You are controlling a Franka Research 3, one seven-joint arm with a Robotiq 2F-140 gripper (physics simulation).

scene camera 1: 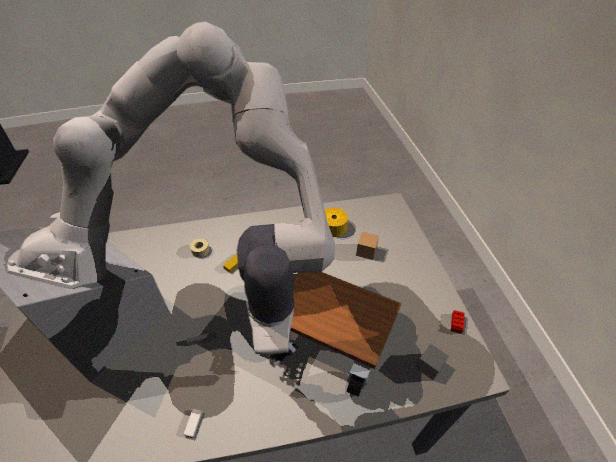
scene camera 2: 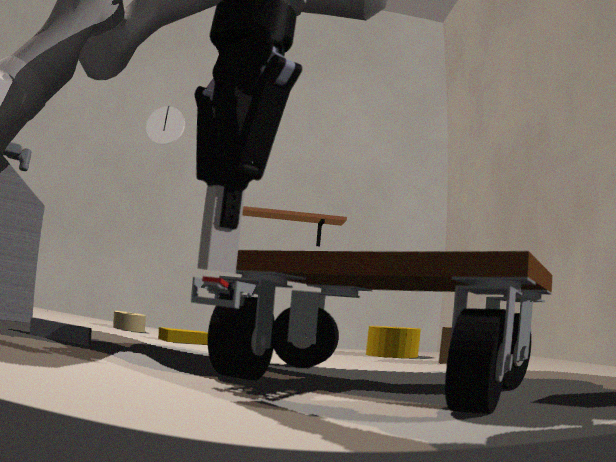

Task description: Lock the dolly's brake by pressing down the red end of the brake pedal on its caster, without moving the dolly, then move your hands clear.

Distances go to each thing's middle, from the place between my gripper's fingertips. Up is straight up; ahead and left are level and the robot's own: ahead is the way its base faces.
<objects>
The wooden dolly [scene camera 2: 490,348] is 160 mm ahead of my hand, 90 mm to the left of it and 30 mm below it. Also, from my hand: yellow cylinder [scene camera 2: 392,342] (530 mm to the left, 270 mm ahead, 70 mm below).
</objects>
